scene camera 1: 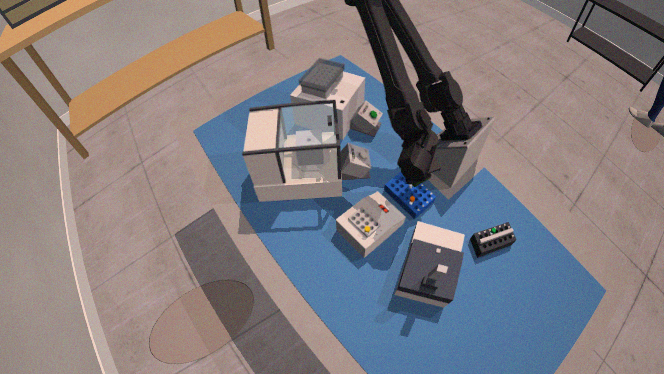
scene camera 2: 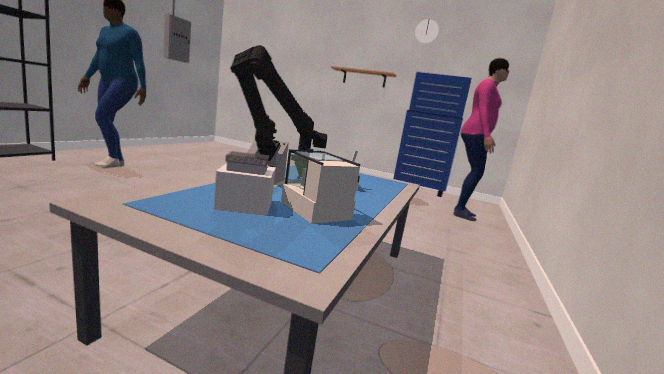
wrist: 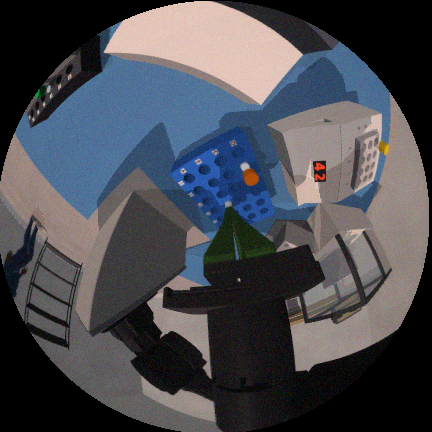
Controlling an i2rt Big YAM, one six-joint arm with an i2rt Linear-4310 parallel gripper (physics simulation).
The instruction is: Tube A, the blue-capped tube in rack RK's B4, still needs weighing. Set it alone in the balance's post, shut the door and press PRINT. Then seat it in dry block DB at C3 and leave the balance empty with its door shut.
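Seen in the pictures: gripper, fingertip midpoint: (scene camera 1: 413,185) (scene camera 2: 300,176) (wrist: 228,210); arm's base, link origin: (scene camera 1: 462,133) (scene camera 2: 267,150) (wrist: 116,301).
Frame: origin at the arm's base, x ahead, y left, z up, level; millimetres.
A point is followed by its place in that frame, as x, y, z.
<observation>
The blue rack RK (scene camera 1: 396,188) {225, -49, -118} (wrist: 204,176) {190, 27, -113} lies under my gripper. An orange-capped tube (scene camera 1: 412,199) {235, 16, -88} (wrist: 250,176) {232, 17, -88} stands in it. My gripper (scene camera 2: 300,175) {195, -13, -92} (wrist: 228,210) {195, -13, -92} is shut, with its green fingertips together over the rack beside a small white tip (wrist: 228,204) {194, -19, -108}. The blue cap of tube A is hidden behind the fingers in the wrist view. The balance (scene camera 1: 300,192) {436, -215, -108} (scene camera 2: 333,192) {470, -376, -33} is a glass-walled box; whether its door is shut is unclear. The dry block DB (scene camera 1: 395,217) {305, 19, -97} (wrist: 309,142) {304, 18, -97} shows 42 and holds a yellow-capped tube (scene camera 1: 367,229) {400, 7, -55} (wrist: 383,147) {392, 8, -57}.
Two small grey consoles, one with a knob (scene camera 1: 356,159) {265, -173, -70} and one with a green button (scene camera 1: 373,114) {96, -270, -73}, stand beside the balance. A white box (scene camera 1: 354,90) {111, -343, -8} carries a grey tray (scene camera 1: 322,76) {179, -413, 47}. A dark-lidded machine (scene camera 1: 415,262) {374, 149, -63} and a black rack (scene camera 1: 493,245) {159, 279, -106} stand near the blue rack. A grey pedestal (scene camera 1: 460,162) {80, 55, -20} adjoins it.
</observation>
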